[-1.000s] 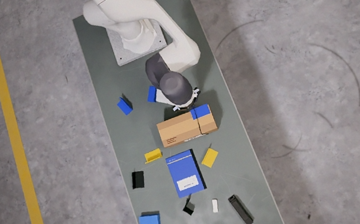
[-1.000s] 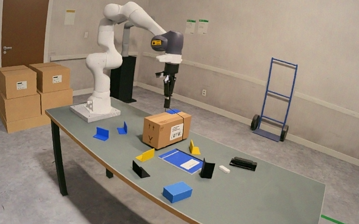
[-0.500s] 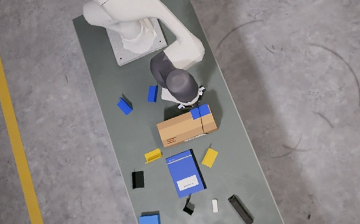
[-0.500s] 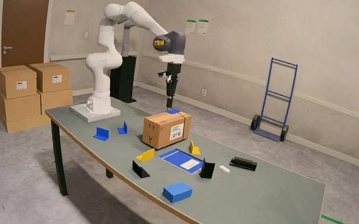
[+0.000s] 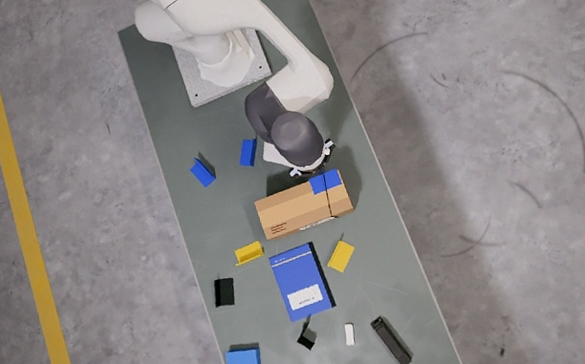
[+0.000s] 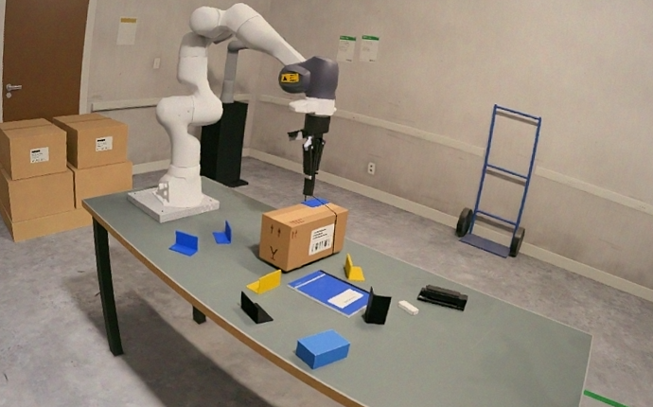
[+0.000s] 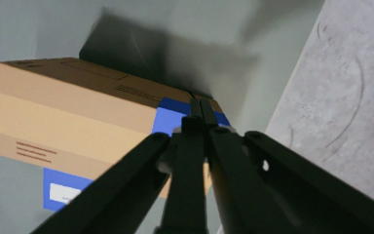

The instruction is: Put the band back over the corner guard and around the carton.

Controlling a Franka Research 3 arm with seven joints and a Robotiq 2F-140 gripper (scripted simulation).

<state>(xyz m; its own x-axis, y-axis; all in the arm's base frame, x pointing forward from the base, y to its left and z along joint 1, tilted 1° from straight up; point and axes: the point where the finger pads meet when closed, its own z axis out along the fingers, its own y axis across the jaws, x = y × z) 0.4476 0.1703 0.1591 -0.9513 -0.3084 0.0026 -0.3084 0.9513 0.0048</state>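
Right now the blue corner guard is 20 mm ahead of my hand and 60 mm below it. Round my hand: black tool 500 mm ahead, 10 mm to the left, 170 mm below; white piece 450 mm ahead, 90 mm to the right, 190 mm below; brown carton 70 mm ahead, 80 mm to the right, 120 mm below.
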